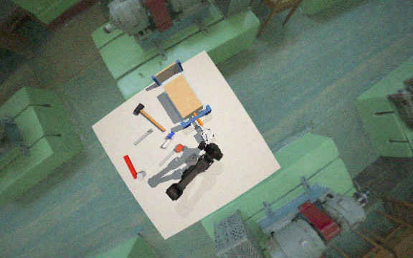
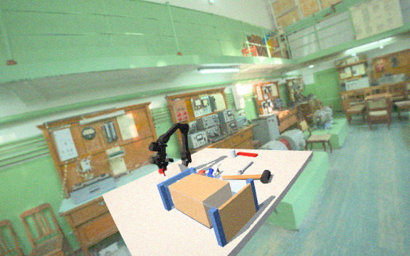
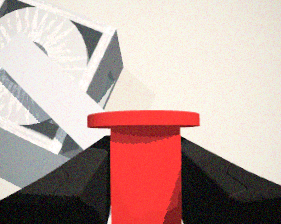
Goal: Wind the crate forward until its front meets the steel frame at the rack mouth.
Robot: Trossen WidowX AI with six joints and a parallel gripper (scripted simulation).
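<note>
My gripper tip is now 25 cm short of the blue steel frame, 3 cm to the left of it and 3 cm above it. Also, from my gripper tip: blue knob: 26 cm ahead, 24 cm to the left, 9 cm below; red knob: 2 cm to the left, 1 cm behind; winch: 10 cm below, 7 cm ahead, 3 cm to the right.
</note>
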